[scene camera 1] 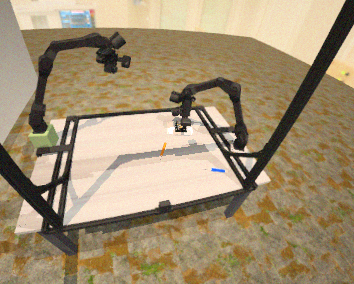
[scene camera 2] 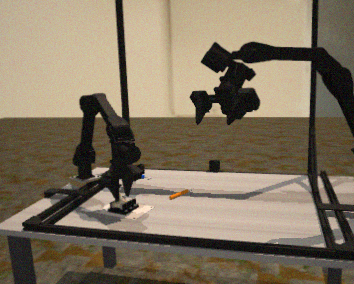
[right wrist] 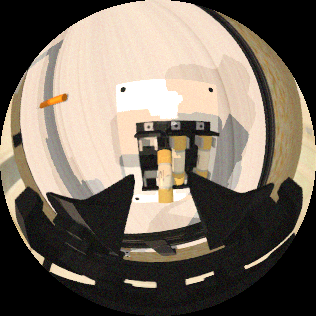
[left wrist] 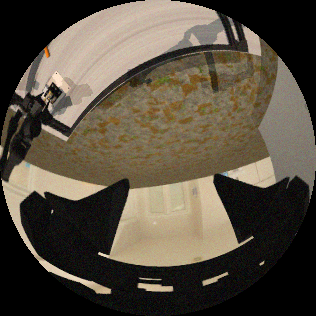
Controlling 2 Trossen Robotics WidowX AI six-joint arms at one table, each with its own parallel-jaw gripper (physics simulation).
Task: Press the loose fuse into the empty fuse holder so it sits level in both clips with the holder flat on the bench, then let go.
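Pixels of known places: left gripper, fingertip midpoint: (scene camera 1: 118,65) (scene camera 2: 211,123) (left wrist: 172,181); right gripper, fingertip midpoint: (scene camera 1: 183,126) (scene camera 2: 122,198) (right wrist: 160,177) (left wrist: 46,95); left arm's base, link origin: (scene camera 1: 40,129); right arm's base, link origin: (scene camera 1: 238,146) (scene camera 2: 85,176).
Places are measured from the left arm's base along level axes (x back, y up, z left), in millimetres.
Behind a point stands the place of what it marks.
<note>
The black fuse holder (scene camera 1: 180,129) {x -803, y -97, z 69 mm} (scene camera 2: 125,206) {x -784, y -82, z 123 mm} (left wrist: 52,93) {x -784, y -73, z 103 mm} (right wrist: 147,161) {x -812, y -97, z 61 mm} sits on a white card (scene camera 2: 143,212) {x -728, y -107, z 100 mm} (right wrist: 142,95) {x -737, y -107, z 70 mm}. In the right wrist view two fuses (right wrist: 178,159) {x -807, y -76, z 93 mm} (right wrist: 203,158) {x -811, y -77, z 119 mm} sit in its middle and right bays. The loose fuse (right wrist: 164,176) {x -818, y -70, z 78 mm}, with yellow caps, lies askew over the edge between the left and middle bays, its near end sticking out past the holder. The left bay's clips (right wrist: 148,143) {x -790, y -90, z 68 mm} are empty. My right gripper (scene camera 2: 121,195) {x -822, y -75, z 74 mm} (right wrist: 160,177) {x -822, y -75, z 74 mm} is partly open, low over the holder, fingertips either side of the loose fuse, not gripping it. My left gripper (scene camera 2: 215,123) {x -424, y 239, z 287 mm} (left wrist: 172,181) {x -424, y 239, z 287 mm} is open, high above the table.
An orange pen-like tool (scene camera 1: 163,149) {x -668, y -97, z -105 mm} (scene camera 2: 179,194) {x -665, y -101, z -90 mm} (left wrist: 47,51) (right wrist: 54,101) {x -682, y -98, z -73 mm} lies away from the holder. A blue one (scene camera 1: 218,170) {x -941, y -98, z -284 mm} lies farther off. A black frame surrounds the tabletop (scene camera 1: 105,185) {x -363, y -108, z -309 mm}. A green block (scene camera 1: 44,137) {x -33, y -14, z -50 mm} is at the left arm's base.
</note>
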